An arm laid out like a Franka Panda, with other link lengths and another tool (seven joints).
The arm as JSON. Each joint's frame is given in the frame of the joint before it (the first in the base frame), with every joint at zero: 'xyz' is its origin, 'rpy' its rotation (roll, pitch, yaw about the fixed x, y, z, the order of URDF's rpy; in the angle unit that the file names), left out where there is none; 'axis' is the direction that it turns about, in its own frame. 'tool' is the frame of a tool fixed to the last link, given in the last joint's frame.
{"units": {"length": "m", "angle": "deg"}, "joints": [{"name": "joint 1", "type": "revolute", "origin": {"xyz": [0.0, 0.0, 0.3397]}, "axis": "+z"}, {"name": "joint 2", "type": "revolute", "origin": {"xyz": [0.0, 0.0, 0.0], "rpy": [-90.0, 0.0, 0.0]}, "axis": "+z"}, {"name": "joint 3", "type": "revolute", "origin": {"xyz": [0.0, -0.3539, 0.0], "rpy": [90.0, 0.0, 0.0]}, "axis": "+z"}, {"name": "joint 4", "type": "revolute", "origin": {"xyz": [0.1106, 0.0, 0.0], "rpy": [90.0, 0.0, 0.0]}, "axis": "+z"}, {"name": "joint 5", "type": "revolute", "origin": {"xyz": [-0.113, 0.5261, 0.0], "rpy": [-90.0, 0.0, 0.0]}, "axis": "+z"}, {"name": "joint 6", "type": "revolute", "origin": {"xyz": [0.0, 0.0, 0.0], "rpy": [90.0, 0.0, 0.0]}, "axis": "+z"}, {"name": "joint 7", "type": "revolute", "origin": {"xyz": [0.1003, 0.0, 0.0], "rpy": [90.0, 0.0, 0.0]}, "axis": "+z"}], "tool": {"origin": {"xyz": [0.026, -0.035, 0.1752], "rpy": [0.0, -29.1, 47.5]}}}
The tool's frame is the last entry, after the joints.
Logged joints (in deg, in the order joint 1, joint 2, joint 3, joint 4, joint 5, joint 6, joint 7), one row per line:
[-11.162, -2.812, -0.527, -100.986, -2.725, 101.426, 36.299]
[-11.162, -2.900, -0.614, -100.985, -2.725, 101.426, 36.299]
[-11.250, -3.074, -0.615, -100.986, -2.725, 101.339, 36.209]
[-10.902, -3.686, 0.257, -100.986, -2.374, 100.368, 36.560]
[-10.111, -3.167, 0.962, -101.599, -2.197, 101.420, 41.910]
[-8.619, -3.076, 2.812, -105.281, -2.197, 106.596, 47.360]
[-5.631, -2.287, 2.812, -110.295, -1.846, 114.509, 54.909]
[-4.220, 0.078, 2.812, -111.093, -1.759, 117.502, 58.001]
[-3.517, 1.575, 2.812, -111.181, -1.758, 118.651, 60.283]
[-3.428, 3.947, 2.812, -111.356, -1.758, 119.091, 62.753]
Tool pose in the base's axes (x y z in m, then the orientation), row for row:
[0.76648, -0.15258, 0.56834, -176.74, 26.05, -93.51]
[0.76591, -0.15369, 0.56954, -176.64, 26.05, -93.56]
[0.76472, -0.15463, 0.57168, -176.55, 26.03, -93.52]
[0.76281, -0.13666, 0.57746, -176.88, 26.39, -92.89]
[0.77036, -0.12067, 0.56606, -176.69, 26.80, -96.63]
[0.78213, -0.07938, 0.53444, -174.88, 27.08, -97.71]
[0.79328, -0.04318, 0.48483, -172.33, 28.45, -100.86]
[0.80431, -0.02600, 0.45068, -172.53, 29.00, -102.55]
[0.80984, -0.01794, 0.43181, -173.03, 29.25, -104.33]
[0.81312, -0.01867, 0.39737, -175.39, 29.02, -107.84]
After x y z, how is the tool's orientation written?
As angles about the fixed x, y, z axes (roll, pitch, yaw), in degrees.
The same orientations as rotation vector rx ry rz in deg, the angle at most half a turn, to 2 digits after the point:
[-107.09, 115.37, 21.68]
[-106.98, 115.40, 21.56]
[-106.98, 115.36, 21.46]
[-107.63, 114.66, 22.30]
[-103.23, 117.54, 21.41]
[-100.83, 117.94, 19.36]
[-95.11, 119.15, 16.74]
[-93.05, 120.14, 16.84]
[-91.23, 121.40, 17.00]
[-88.74, 124.48, 18.33]

